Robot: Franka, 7 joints.
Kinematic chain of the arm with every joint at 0, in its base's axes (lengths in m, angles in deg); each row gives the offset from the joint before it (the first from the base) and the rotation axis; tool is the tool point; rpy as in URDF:
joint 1: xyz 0 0 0.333 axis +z
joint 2: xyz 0 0 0 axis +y
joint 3: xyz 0 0 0.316 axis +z
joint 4: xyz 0.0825 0 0 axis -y
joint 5: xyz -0.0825 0 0.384 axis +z
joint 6: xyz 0 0 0 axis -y
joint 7: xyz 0.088 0 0 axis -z
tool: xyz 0 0 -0.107 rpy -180 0 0
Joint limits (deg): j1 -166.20..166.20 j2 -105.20..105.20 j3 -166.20..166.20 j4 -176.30..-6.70 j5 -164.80..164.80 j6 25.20..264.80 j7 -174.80..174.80
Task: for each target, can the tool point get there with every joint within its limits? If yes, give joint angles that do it. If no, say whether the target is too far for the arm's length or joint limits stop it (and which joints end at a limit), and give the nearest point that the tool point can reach.
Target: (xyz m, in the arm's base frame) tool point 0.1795 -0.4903 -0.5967
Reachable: no: too far | nearest point 0.1517 -0.4143 -0.3368 | short by 0.272 m
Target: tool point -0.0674 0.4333 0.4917
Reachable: yes | joints -1.13 51.21 97.02 -143.41 112.23 74.50 73.90
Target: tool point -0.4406 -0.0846 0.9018
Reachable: yes | joints -128.72 32.81 -83.10 -60.82 24.73 246.01 -86.58
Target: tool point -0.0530 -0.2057 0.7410
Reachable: yes | joints -128.38 -72.01 9.87 -144.32 106.81 137.06 33.48
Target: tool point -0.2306 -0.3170 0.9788
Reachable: yes | joints -5.14 -21.55 -58.68 -48.35 76.37 219.42 142.05
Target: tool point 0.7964 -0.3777 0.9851
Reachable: no: too far | nearest point 0.6231 -0.2955 0.8432 | short by 0.239 m
